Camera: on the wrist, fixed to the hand. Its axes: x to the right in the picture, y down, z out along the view.
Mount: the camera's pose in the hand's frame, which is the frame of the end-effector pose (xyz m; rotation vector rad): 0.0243 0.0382 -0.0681 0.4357 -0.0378 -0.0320
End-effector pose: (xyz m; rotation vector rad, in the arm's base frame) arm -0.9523 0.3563 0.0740 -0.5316 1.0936 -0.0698
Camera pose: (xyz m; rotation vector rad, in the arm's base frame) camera -1.0071 0.3565 0.0133 -0.1576 0.9955 -0.3172
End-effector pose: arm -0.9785 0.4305 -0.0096 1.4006 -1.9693 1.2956
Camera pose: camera -1.0352 0.4784 0.0247 1.6495 -1.7434 1.7698
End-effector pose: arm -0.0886 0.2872 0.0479 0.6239 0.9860 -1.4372
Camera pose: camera -0.0667 0.3359 -0.0140 0.8950 0.6557 -1.7020
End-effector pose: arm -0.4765 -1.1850 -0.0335 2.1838 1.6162 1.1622
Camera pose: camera -0.4924 -1.1983 0.0456 -2.2423 -1.9048 -0.7583
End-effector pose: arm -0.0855 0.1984 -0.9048 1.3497 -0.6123 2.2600
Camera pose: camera -0.1654 0.2100 -0.9179 1.5863 -0.1048 2.4363
